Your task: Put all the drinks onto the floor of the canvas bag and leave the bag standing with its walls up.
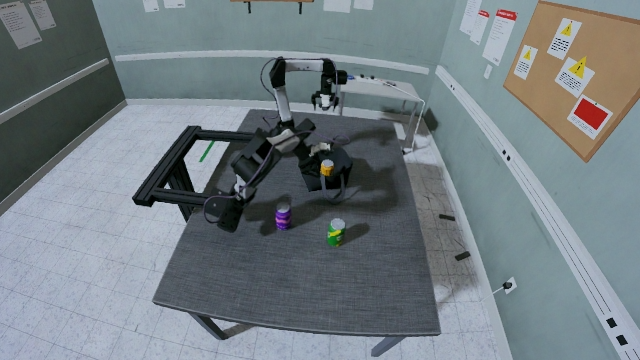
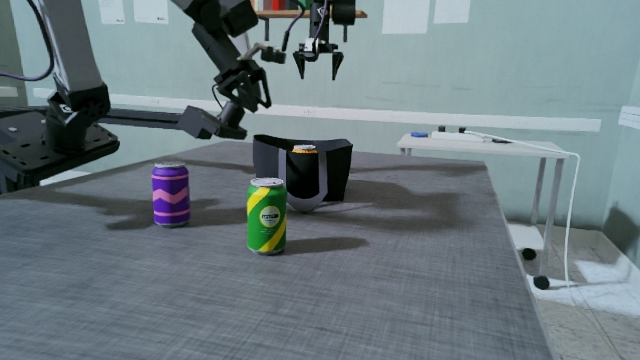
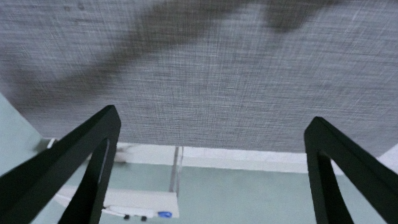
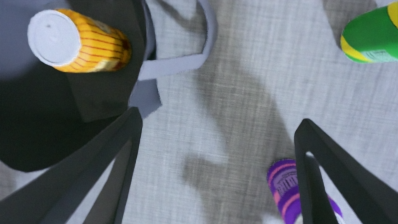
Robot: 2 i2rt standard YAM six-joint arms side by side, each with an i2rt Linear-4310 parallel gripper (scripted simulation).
One and the same spot on a black canvas bag: (image 2: 309,178) is (image 1: 333,184).
